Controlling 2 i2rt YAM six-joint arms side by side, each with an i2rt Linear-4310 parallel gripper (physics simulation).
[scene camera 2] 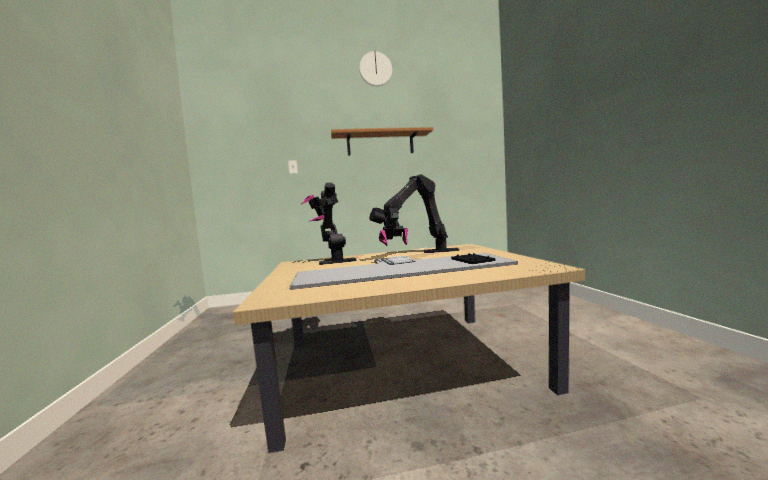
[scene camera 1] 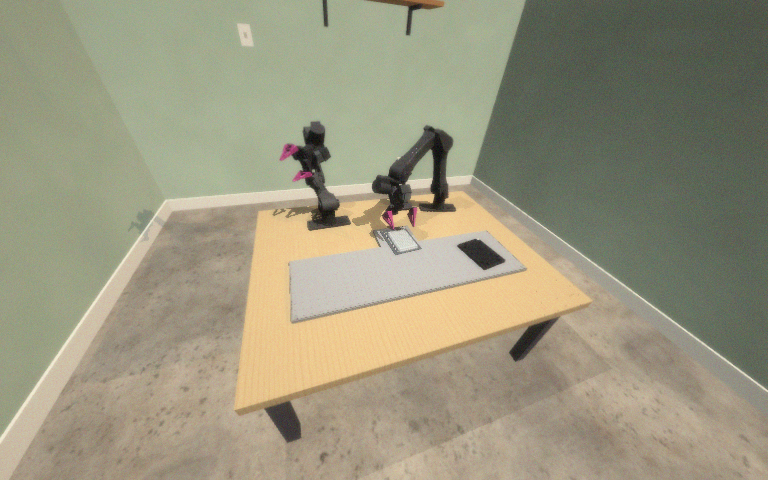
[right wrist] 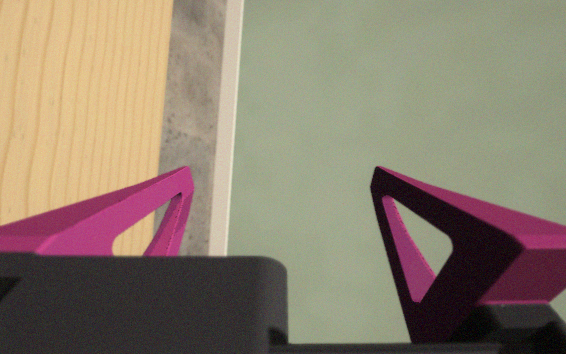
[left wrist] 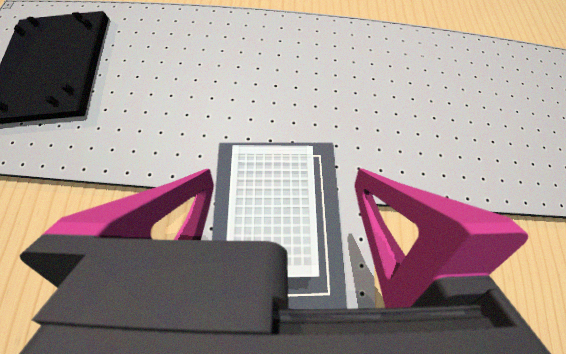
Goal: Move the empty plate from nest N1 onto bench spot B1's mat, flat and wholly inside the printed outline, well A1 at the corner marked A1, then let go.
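Pixels of known places: left gripper, fingertip midpoint: (scene camera 2: 397,244) (scene camera 1: 403,228) (left wrist: 284,177); right gripper, fingertip midpoint: (scene camera 2: 305,212) (scene camera 1: 287,171) (right wrist: 282,176); left arm's base at its link origin: (scene camera 2: 441,251) (scene camera 1: 437,208); right arm's base at its link origin: (scene camera 2: 337,261) (scene camera 1: 329,223).
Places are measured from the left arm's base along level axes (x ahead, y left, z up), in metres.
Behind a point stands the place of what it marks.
Note:
The clear-white plate (scene camera 1: 402,240) @(y -0.256, x 0.321, z 0.028 m) (scene camera 2: 398,259) @(y -0.256, x 0.357, z 0.028 m) (left wrist: 272,200) @(y -0.251, x 0.315, z 0.029 m) lies on the dark mat (left wrist: 334,250) @(y -0.323, x 0.287, z 0.015 m) of bench spot B1 and looks flat. In the left wrist view the printed outline shows along the plate's right and lower sides; its left side is hidden, so I cannot tell whether the plate is wholly inside. The A1 mark and well A1 cannot be made out. The black nest N1 (scene camera 1: 480,253) @(y 0.070, x 0.412, z 0.025 m) (scene camera 2: 473,258) @(y 0.074, x 0.432, z 0.025 m) (left wrist: 52,67) @(y 0.059, x 0.395, z 0.025 m) holds no plate. My left gripper (scene camera 1: 402,226) @(y -0.258, x 0.322, z 0.094 m) (scene camera 2: 395,244) @(y -0.258, x 0.322, z 0.094 m) (left wrist: 284,177) @(y -0.258, x 0.322, z 0.094 m) is open above and behind the plate, apart from it. My right gripper (scene camera 1: 287,169) @(y -0.727, x 0.185, z 0.278 m) (scene camera 2: 306,211) @(y -0.727, x 0.185, z 0.278 m) (right wrist: 282,176) @(y -0.727, x 0.185, z 0.278 m) is open and empty, raised at the left.
The grey perforated board (scene camera 1: 351,283) @(y -0.478, x 0.546, z 0.013 m) (scene camera 2: 339,277) @(y -0.492, x 0.603, z 0.015 m) (left wrist: 425,100) @(y -0.401, x 0.495, z 0.013 m) lies across the wooden table (scene camera 1: 339,350) @(y -0.513, x 0.786, z 0.000 m) (scene camera 2: 396,294) @(y -0.272, x 0.812, z -0.005 m), with nest N1 towards its right end. A wall shelf (scene camera 2: 382,133) hangs high behind the arms.

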